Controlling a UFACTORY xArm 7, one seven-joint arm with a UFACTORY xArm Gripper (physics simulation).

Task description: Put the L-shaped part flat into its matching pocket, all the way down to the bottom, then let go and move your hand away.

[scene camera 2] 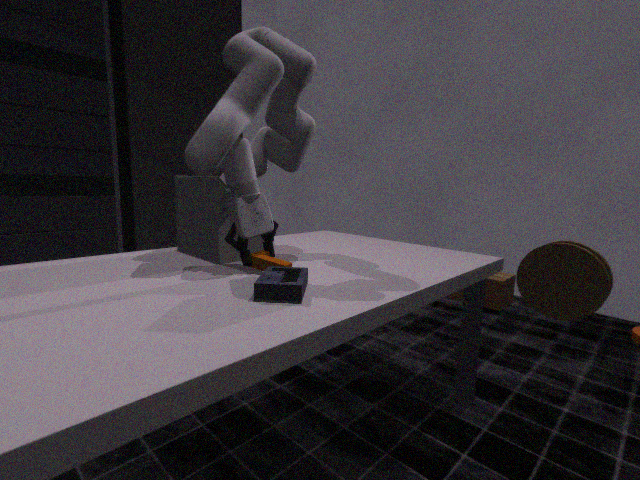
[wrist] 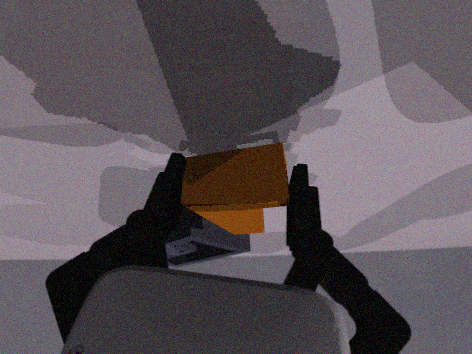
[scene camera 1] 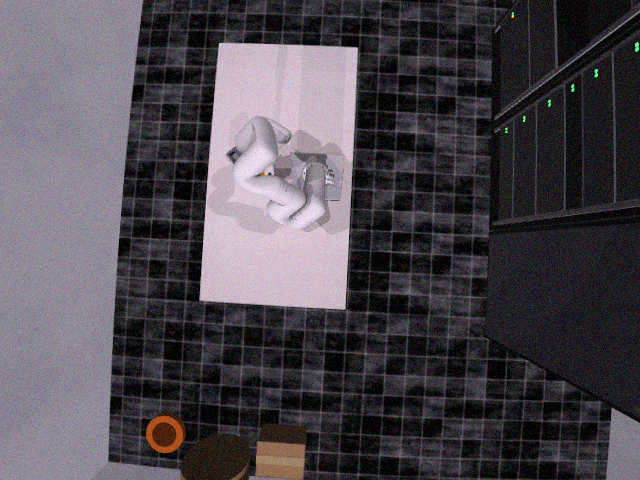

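Pixels of known places: gripper, fingertip midpoint: (scene camera 2: 259,261) (wrist: 238,173) (scene camera 1: 271,173); arm's base, link origin: (scene camera 2: 219,201) (scene camera 1: 315,174).
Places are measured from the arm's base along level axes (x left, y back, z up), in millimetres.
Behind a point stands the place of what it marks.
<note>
The orange L-shaped part (scene camera 1: 263,173) @[x 0, y -284, z -121 mm] (scene camera 2: 271,260) @[x -16, y -305, z -121 mm] (wrist: 235,175) @[x -15, y -233, z -125 mm] is held between the two black fingers of my gripper (scene camera 2: 259,257) @[x -12, y -246, z -135 mm] (wrist: 238,173) @[x -12, y -246, z -135 mm], which is shut on it. Its full L outline does not show. The dark blue-grey block with the pocket (scene camera 1: 233,155) @[x -86, y -472, z -154 mm] (scene camera 2: 279,291) @[x -110, y -476, z -137 mm] (wrist: 237,241) @[x 0, y -387, z -130 mm] sits on the table. In scene camera 2 the part is behind the block, with its near end close to the block's rear top edge; I cannot tell if they touch. In the wrist view the left finger and the part hide some of the block. The arm hides the fingers in scene camera 1.
The white table (scene camera 1: 273,268) @[x 492, y -165, z -159 mm] (scene camera 2: 155,356) @[x -354, y -552, z -159 mm] carries a grey box (scene camera 1: 336,192) @[x 58, y 111, z -72 mm] (scene camera 2: 199,217) @[x -73, y -27, z -42 mm] by the arm's base. On the floor stand an orange round pot (scene camera 1: 165,434), a dark round object (scene camera 1: 216,457) (scene camera 2: 563,279) and a wooden box (scene camera 1: 280,457) (scene camera 2: 498,291). Dark cabinets (scene camera 1: 558,279) stand beyond the table.
</note>
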